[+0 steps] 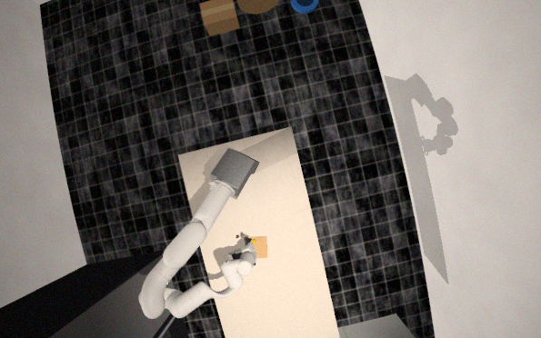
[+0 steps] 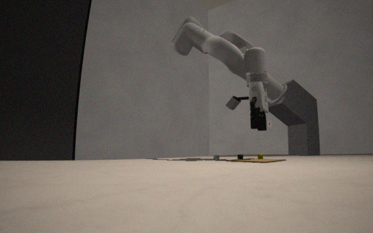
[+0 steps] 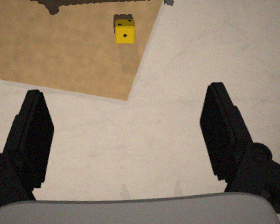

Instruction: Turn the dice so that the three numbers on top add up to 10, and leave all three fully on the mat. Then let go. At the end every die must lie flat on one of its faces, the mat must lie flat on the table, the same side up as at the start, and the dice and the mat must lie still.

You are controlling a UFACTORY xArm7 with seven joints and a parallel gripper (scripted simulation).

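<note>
Now: the pale die 1 cm behind my hand, 15 cm to the right of it and 11 cm below it. From my hand the other things lie so: tan mat: 5 cm ahead, 1 cm to the right, 11 cm below; yellow die: 10 cm below; black die: 8 cm behind, 7 cm to the right, 11 cm below.
</note>
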